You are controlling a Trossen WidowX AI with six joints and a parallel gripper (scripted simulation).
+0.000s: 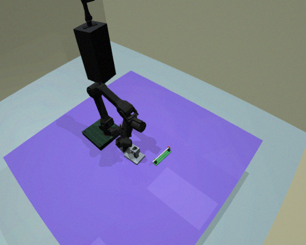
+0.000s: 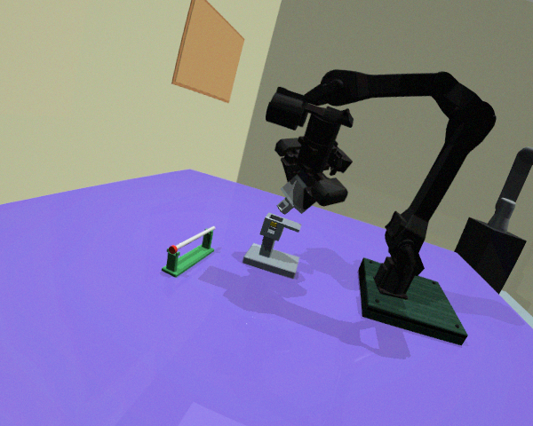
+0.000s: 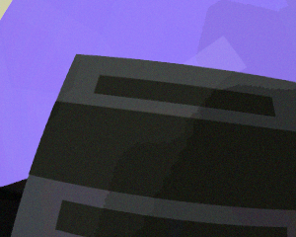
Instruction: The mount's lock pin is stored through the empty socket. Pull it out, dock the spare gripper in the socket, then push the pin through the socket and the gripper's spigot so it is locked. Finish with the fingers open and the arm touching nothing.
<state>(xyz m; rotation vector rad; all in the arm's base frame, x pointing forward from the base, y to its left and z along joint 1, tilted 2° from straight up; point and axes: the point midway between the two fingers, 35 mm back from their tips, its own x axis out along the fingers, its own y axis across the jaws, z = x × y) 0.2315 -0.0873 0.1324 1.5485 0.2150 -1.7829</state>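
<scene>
My gripper tip is now 17 cm short of the green cradle, 14 cm to the right of it and 11 cm above it. Round my gripper tip: grey mount: 9 cm below, 6 cm to the left, 3 cm ahead; then spare gripper: 1 cm to the left, 1 cm above.
</scene>
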